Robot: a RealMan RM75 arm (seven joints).
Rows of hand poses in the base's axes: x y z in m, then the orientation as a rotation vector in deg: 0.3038 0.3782 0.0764 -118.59 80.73 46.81; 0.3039 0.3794 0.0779 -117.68 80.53 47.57; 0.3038 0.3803 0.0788 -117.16 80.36 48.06; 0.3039 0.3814 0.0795 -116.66 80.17 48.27; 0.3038 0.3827 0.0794 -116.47 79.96 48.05; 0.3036 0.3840 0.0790 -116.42 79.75 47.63; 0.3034 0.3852 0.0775 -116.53 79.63 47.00; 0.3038 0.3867 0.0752 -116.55 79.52 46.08; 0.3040 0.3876 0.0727 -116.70 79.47 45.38; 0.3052 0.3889 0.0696 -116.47 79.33 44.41; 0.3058 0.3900 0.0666 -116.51 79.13 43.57; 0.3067 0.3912 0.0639 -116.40 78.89 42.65; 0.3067 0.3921 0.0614 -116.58 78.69 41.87; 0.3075 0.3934 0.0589 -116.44 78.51 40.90
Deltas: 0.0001 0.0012 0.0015 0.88 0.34 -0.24; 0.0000 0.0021 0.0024 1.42 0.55 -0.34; 0.0001 0.0032 0.0031 1.91 0.56 -0.49; 0.0000 0.0045 0.0030 2.12 0.29 -0.57; -0.0002 0.0058 0.0026 2.20 -0.09 -0.62; -0.0004 0.0070 0.0011 2.07 -0.57 -0.68; 0.0000 0.0085 -0.0012 1.95 -1.26 -0.86; 0.0002 0.0094 -0.0037 1.75 -1.75 -0.94; 0.0014 0.0107 -0.0068 1.80 -2.52 -1.27; 0.0020 0.0118 -0.0098 1.72 -3.18 -1.38; 0.0029 0.0130 -0.0125 1.74 -3.94 -1.58; 0.0029 0.0139 -0.0150 1.57 -4.55 -1.59; 0.0037 0.0152 -0.0175 1.57 -5.32 -1.85
